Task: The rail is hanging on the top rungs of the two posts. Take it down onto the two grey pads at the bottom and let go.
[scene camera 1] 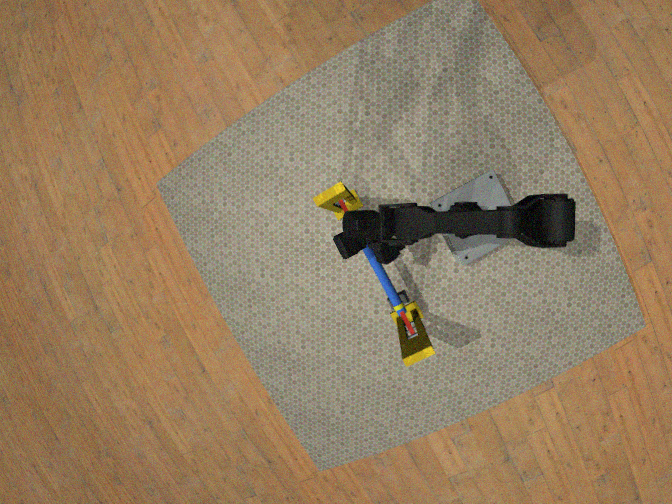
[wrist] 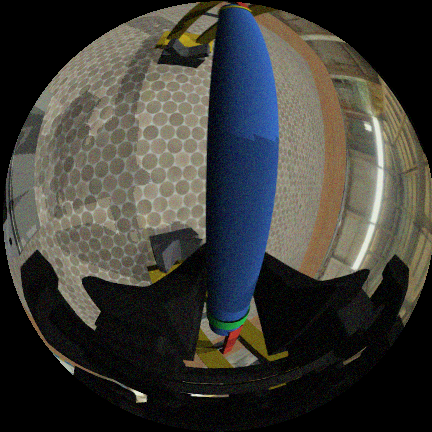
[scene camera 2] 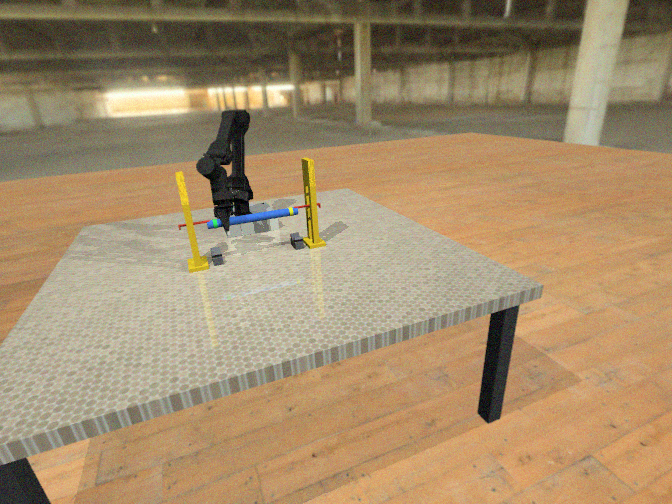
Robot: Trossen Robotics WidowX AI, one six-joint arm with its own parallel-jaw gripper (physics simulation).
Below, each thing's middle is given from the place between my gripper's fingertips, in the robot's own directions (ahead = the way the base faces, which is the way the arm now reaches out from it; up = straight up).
Scene:
Right now the blue rail (wrist: 242,127) is 90 mm to the left of my hand, 20 mm above it and 10 mm behind it.

